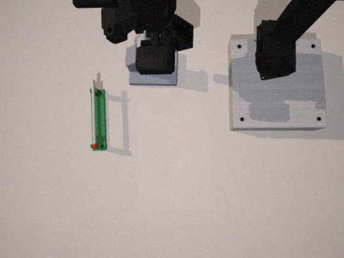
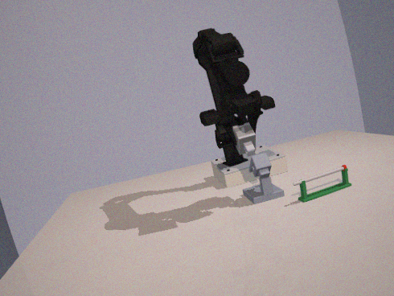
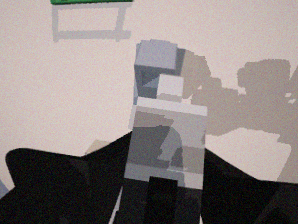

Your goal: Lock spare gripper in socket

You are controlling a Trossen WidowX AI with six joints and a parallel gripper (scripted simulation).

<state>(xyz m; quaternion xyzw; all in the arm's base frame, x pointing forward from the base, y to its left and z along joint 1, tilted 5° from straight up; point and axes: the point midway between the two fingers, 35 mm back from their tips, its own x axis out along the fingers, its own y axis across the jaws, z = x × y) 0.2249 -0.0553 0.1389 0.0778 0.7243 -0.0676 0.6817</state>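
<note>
Now: gripper tip 18 cm short of the green cradle, 12 cm above it and 11 cm to the right of it. The rest, counted from my gripper tip: grey mount 9 cm below, 5 cm ahead, 1 cm to the left; then spare gripper 1 cm ahead, 1 cm above.
</note>
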